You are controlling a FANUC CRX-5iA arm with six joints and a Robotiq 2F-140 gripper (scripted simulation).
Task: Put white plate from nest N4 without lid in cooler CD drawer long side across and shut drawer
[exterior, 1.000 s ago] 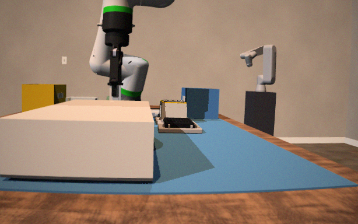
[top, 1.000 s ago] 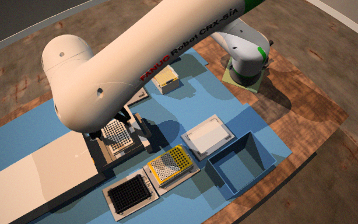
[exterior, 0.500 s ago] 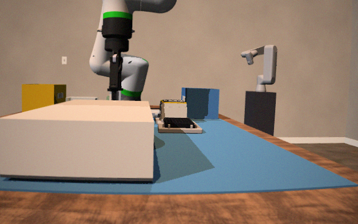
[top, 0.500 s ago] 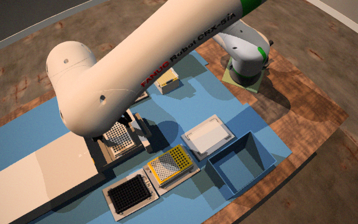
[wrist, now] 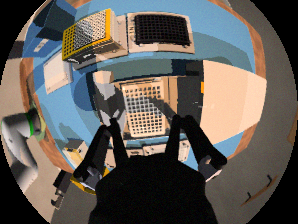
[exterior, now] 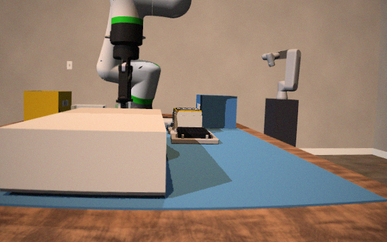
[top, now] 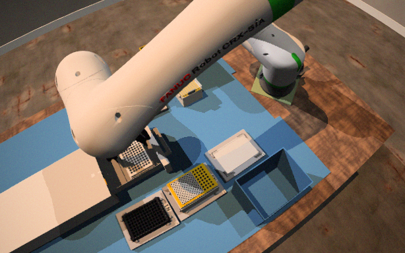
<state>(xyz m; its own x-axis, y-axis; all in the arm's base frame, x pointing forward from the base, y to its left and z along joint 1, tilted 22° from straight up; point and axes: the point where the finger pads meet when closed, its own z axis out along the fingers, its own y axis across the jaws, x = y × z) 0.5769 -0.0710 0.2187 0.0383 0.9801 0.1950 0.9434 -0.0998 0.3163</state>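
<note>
Right now my hand is 2 cm above the white plate. The rest, counted from my hand: black plate 19 cm to the left, 7 cm ahead, 4 cm below; then drawer 4 cm ahead, 3 cm below; then yellow rack 19 cm to the left, 11 cm behind.
</note>
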